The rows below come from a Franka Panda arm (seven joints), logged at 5 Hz.
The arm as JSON. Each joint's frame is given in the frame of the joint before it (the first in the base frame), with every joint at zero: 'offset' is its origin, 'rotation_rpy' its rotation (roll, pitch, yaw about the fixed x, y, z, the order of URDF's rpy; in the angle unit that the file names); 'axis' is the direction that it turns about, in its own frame. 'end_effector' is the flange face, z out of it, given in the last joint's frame.
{
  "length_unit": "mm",
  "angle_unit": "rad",
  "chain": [
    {
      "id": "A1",
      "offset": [
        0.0,
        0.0,
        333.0
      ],
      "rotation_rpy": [
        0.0,
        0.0,
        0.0
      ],
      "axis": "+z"
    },
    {
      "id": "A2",
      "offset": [
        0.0,
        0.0,
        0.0
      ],
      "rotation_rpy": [
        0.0,
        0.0,
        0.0
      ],
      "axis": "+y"
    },
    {
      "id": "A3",
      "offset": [
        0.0,
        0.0,
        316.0
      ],
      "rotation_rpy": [
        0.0,
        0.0,
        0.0
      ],
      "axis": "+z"
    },
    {
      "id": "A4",
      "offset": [
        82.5,
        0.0,
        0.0
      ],
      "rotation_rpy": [
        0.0,
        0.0,
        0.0
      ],
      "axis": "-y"
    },
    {
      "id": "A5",
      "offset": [
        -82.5,
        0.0,
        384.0
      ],
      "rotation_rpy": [
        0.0,
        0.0,
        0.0
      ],
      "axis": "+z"
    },
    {
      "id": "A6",
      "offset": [
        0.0,
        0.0,
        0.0
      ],
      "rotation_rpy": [
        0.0,
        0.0,
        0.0
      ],
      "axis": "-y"
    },
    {
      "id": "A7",
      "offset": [
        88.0,
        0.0,
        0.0
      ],
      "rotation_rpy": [
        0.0,
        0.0,
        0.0
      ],
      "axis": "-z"
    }
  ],
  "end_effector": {
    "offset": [
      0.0,
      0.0,
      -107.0
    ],
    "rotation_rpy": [
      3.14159,
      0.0,
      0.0
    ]
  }
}
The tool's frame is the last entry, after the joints.
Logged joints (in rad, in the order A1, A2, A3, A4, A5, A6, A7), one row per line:
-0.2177, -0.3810, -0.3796, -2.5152, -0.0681, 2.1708, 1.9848
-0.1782, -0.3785, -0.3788, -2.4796, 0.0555, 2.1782, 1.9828
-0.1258, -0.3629, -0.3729, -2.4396, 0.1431, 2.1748, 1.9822
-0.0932, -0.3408, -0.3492, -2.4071, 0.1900, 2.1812, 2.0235
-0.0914, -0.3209, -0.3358, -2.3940, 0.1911, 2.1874, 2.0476
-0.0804, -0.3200, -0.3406, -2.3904, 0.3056, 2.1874, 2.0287
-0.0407, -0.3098, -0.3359, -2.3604, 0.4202, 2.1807, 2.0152
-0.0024, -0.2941, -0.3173, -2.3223, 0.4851, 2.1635, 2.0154
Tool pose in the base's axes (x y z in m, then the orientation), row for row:
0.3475, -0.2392, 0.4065, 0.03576, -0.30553, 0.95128, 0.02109
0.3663, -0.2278, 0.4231, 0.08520, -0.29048, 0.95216, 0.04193
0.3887, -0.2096, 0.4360, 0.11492, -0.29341, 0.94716, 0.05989
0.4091, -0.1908, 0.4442, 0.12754, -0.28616, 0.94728, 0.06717
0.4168, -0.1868, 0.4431, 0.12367, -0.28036, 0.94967, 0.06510
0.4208, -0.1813, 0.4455, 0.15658, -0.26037, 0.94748, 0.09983
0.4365, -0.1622, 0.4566, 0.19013, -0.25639, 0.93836, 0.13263
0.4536, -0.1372, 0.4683, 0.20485, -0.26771, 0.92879, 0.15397
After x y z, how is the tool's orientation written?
As a quaternion, w x y z.
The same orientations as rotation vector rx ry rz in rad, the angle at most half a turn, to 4 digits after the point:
-0.9386, 2.9223, 0.0648
-0.8662, 2.8392, 0.1250
-0.8599, 2.7758, 0.1755
-0.8326, 2.7562, 0.1954
-0.8175, 2.7692, 0.1898
-0.7453, 2.7121, 0.2858
-0.7205, 2.6370, 0.3727
-0.7464, 2.5896, 0.4293

